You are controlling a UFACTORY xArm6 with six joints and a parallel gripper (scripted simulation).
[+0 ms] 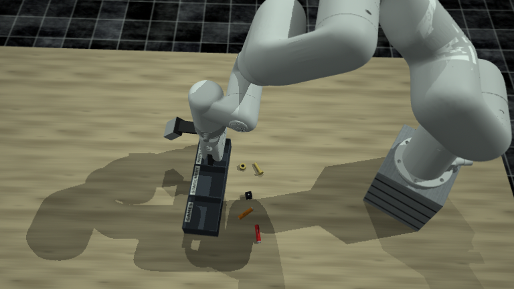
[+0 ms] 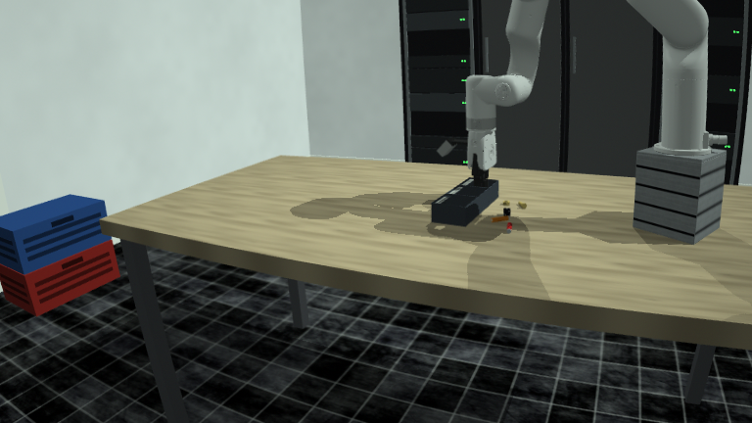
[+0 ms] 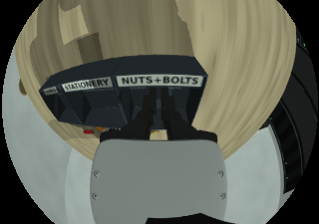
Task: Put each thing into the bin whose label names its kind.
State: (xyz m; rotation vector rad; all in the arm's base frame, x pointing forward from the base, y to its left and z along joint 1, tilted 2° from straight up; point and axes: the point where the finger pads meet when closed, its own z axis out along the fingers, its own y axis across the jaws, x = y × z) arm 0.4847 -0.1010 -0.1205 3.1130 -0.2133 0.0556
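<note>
The dark three-part bin is 80 mm to the left of my hand, 20 mm ahead of it and 10 mm below it. The rest, counted from my hand: brass nut (70 mm behind, 30 mm below, 20 mm to the left); black die (110 mm to the left, 90 mm behind, 30 mm below); brass bolt (120 mm behind, 40 mm to the left, 30 mm below).
</note>
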